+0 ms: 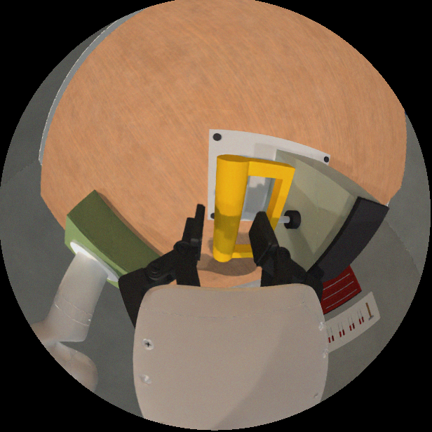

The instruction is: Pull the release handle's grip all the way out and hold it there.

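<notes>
The release handle's yellow grip (230,200) is a thick round bar, joined by two yellow side arms to a flat yellow frame (281,192) on its right. It stands over a white mounting plate (270,143) beside a pale grey-green housing (325,200). My gripper (228,219) is partly open, with one black finger left of the grip's lower half and the other to its right, over the frame's opening. Gaps show between the grip and both fingers. The grip's depth relative to the fingertips is hard to tell.
A black block (352,240) edges the housing on the right. A short rod with a black knob (292,219) sticks out by the frame. A green block (107,235) and a white arm part (75,300) are at the left. A red panel (342,290) and a marked white strip (352,322) lie lower right.
</notes>
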